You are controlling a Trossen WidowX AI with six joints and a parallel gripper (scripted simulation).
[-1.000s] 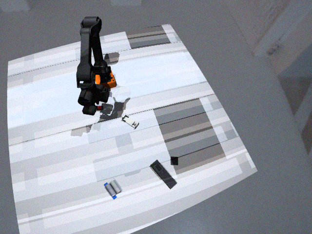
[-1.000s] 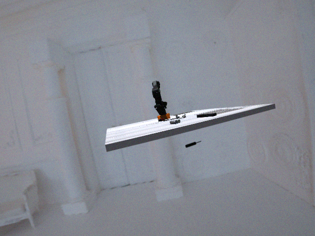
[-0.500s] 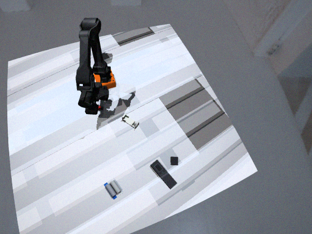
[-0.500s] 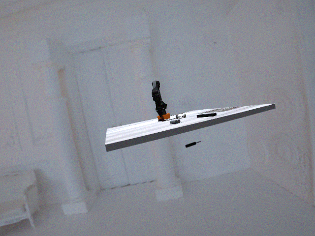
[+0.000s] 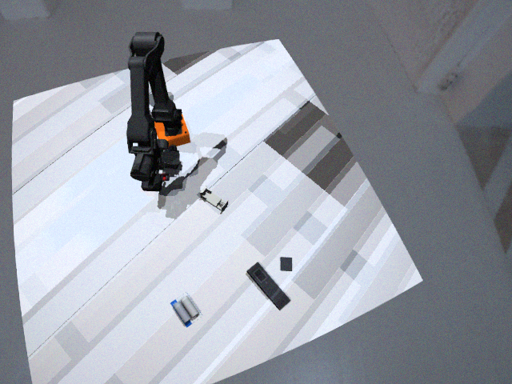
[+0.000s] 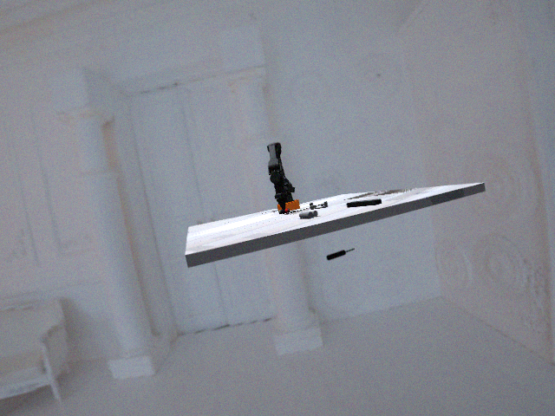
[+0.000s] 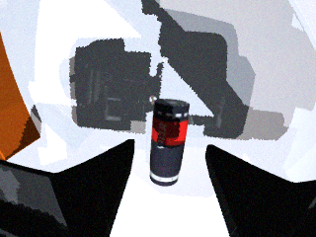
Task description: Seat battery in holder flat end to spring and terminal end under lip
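My gripper tip is now 1 cm above the battery. From my gripper tip the other things lie so: dark square (37 cm to the left, 37 cm ahead, 2 cm below); then black remote-like bar (43 cm ahead, 30 cm to the left, 1 cm below); then dark tool (43 cm ahead, 21 cm below, 17 cm to the left).
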